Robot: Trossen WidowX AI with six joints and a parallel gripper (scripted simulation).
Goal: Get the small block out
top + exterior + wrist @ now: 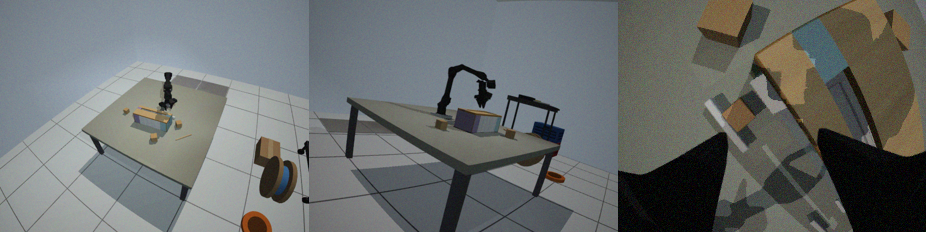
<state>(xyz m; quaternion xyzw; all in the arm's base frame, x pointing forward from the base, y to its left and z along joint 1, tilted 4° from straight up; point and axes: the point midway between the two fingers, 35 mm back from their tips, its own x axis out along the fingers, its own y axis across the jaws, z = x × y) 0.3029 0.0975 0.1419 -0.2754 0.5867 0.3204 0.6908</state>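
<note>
The small tan block is 130 mm below my gripper tip, 20 mm behind it and 10 mm to the left of it. From my gripper tip the other things lie so: thin wooden stick (210 mm to the left, 190 mm ahead, 140 mm below); then box (140 mm to the right, 80 mm below, 40 mm ahead).
</note>
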